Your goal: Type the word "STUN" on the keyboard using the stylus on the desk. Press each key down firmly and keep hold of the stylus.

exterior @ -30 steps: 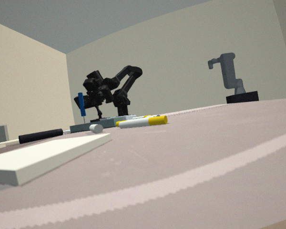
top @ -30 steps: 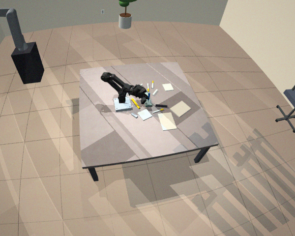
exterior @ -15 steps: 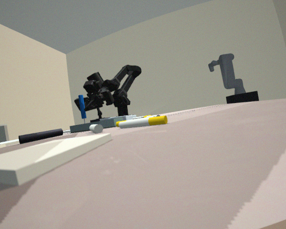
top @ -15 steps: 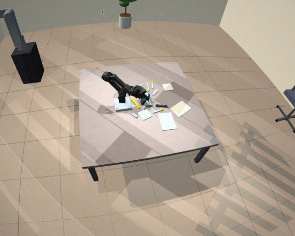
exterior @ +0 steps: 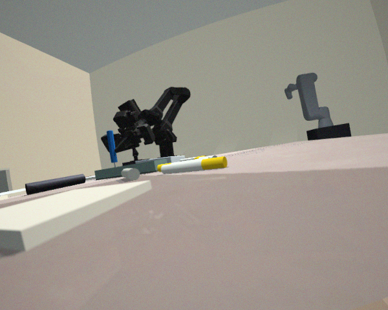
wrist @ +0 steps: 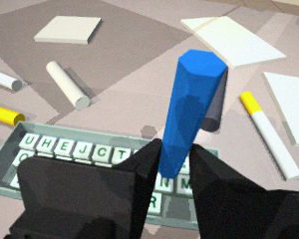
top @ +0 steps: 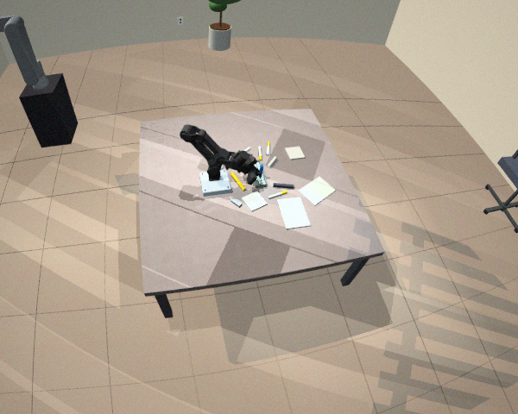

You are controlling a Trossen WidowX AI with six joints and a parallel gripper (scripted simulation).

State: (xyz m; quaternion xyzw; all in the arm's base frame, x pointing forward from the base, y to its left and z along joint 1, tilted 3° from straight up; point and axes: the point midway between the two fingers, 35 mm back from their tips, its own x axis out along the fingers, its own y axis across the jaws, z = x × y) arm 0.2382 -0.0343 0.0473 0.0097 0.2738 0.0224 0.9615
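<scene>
My gripper tip is 2 cm above the stylus. The rest, counted from my gripper tip: white cylinder 14 cm to the left, 11 cm ahead, 6 cm below; yellow marker 13 cm behind, 6 cm below; black cylinder 13 cm ahead, 6 cm below, 5 cm to the right.
</scene>
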